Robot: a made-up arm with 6 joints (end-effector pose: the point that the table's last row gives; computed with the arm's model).
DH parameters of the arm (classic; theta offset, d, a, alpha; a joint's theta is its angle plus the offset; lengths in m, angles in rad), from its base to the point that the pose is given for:
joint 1: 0 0.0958 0 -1.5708
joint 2: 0.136 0 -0.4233 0
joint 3: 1.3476 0 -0.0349 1.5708
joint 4: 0 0.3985 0 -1.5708
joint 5: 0 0 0.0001 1.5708
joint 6: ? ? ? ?
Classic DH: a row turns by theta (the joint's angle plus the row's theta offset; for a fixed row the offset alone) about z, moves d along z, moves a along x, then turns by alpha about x.
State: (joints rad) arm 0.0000 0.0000 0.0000 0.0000 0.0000 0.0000
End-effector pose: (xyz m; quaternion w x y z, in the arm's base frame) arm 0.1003 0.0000 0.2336 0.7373 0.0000 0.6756 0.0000
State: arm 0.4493 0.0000 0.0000 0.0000 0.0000 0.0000
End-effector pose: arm 0.0903 0.0436 0.2336 0.7187 -0.1505 0.6586 0.1642
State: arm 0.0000 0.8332 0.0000 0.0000 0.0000 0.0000
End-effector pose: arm 0.1694 0.0000 0.1142 0.4008 0.0000 0.9162 0.0000
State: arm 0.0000 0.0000 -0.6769 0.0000 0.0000 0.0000
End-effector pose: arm -0.0646 0.0000 0.5413 0.9198 0.0000 0.3925 0.0000
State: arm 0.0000 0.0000 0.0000 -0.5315 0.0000 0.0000
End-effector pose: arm 0.1003 -0.0001 0.2336 0.7114 -0.1774 0.6519 -0.1936
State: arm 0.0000 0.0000 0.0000 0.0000 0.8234 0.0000
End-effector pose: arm 0.0680 0.0000 0.1378 0.4053 0.0000 0.9142 0.0000
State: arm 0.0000 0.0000 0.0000 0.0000 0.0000 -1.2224
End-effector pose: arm 0.1003 0.0000 0.2336 0.6038 -0.3877 0.5533 -0.4231
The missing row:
joint 6: 0 0.1262 0 0
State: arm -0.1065 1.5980 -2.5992 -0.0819 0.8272 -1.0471
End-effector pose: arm 0.3416 -0.0442 0.9153 0.6423 -0.2695 0.5456 -0.4660
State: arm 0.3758 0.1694 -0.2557 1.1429 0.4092 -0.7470
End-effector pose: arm 0.0766 0.0794 0.3257 0.5996 -0.1346 0.6957 0.3719
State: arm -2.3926 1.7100 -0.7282 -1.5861 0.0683 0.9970
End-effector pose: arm -0.3505 -0.3140 0.1161 0.0056 -0.7465 -0.5758 0.3335
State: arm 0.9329 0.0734 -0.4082 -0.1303 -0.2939 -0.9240
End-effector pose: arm 0.0144 0.0274 0.4613 0.9083 -0.3570 0.2134 -0.0448
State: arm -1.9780 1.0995 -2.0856 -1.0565 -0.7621 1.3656
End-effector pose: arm 0.0592 -0.0541 0.9631 0.6935 -0.0834 0.3068 -0.6465
